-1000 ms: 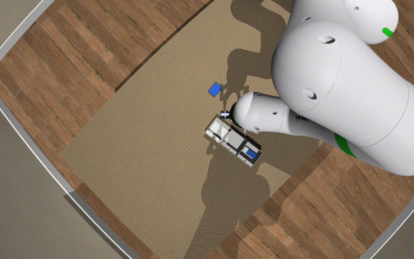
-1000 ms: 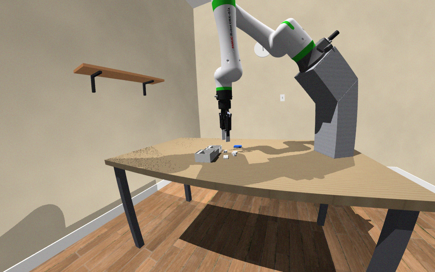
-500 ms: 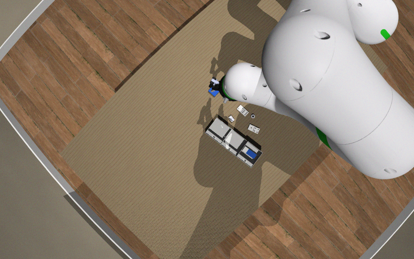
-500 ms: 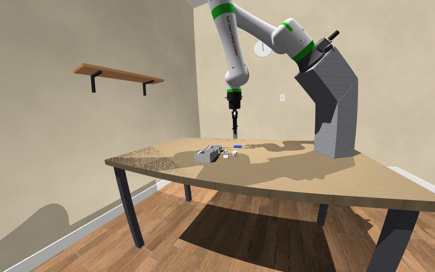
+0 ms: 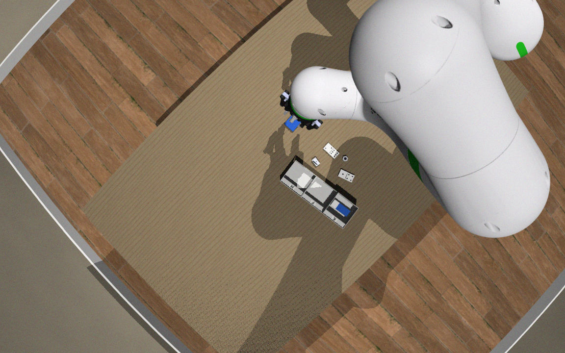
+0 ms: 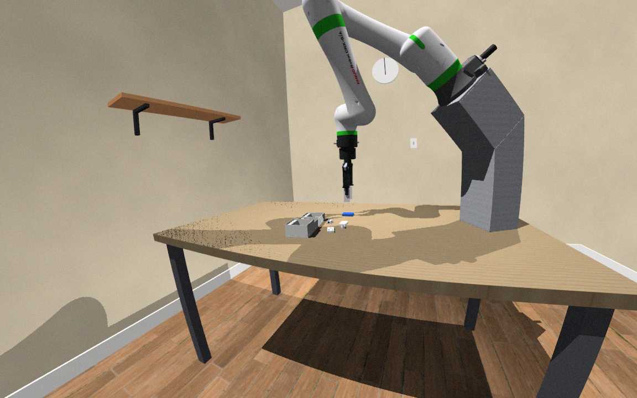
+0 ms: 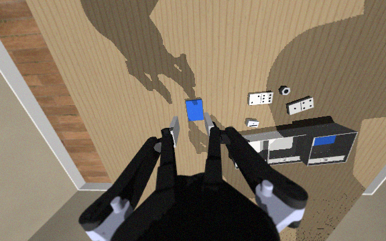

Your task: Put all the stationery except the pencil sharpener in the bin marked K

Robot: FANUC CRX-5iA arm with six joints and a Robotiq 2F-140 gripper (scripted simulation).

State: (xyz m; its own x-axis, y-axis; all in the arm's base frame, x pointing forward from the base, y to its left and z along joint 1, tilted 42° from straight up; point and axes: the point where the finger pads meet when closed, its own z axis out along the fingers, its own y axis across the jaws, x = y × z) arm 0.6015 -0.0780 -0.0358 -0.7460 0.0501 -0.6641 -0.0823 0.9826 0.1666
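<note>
My gripper is now 100 mm above the blue note pad. From my hand the other things lie so: grey bin 90 mm ahead, 230 mm to the left, 80 mm below; silver pencil sharpener 30 mm ahead, 150 mm to the left, 90 mm below; small dark ring 50 mm behind, 200 mm to the left, 100 mm below.
</note>
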